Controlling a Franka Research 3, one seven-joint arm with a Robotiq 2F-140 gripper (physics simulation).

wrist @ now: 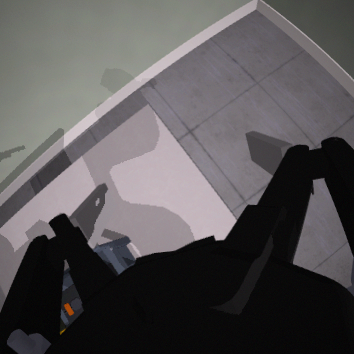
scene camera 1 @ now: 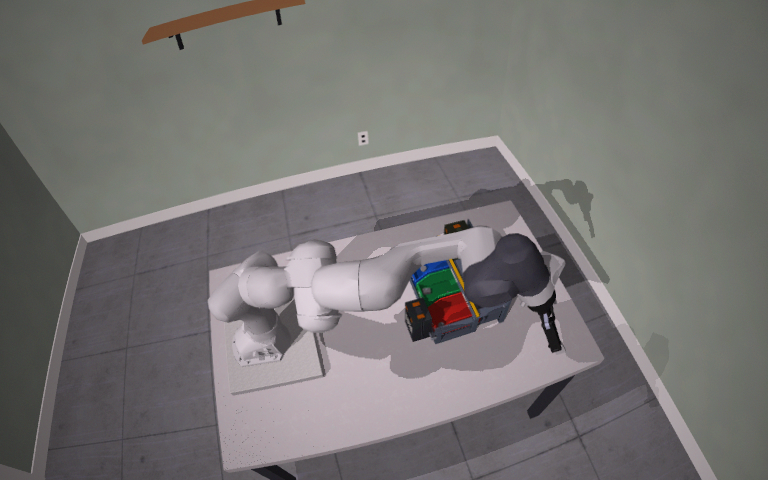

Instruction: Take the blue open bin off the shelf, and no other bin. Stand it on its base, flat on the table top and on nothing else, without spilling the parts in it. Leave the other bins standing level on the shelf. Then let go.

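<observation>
The blue open bin [scene camera 1: 434, 270] sits at the far end of a row on the grey shelf [scene camera 1: 459, 333], beside a green bin [scene camera 1: 444, 281] and a red bin [scene camera 1: 457, 307]. The arm hides part of the blue bin, so its contents are hard to tell. My gripper [scene camera 1: 556, 346] [wrist: 176, 171] is open and empty. It points down near the table's right end, to the right of the shelf and apart from the bins. In the wrist view, the fingers stand wide apart, and a grey piece of the shelf [wrist: 116, 252] shows by the left finger.
A dark box with orange parts [scene camera 1: 417, 321] stands at the shelf's near left side. Another dark box [scene camera 1: 457, 227] shows behind the arm. The table top [scene camera 1: 385, 407] [wrist: 150, 175] ends close to my gripper. A wooden wall shelf [scene camera 1: 223, 18] hangs at the upper left.
</observation>
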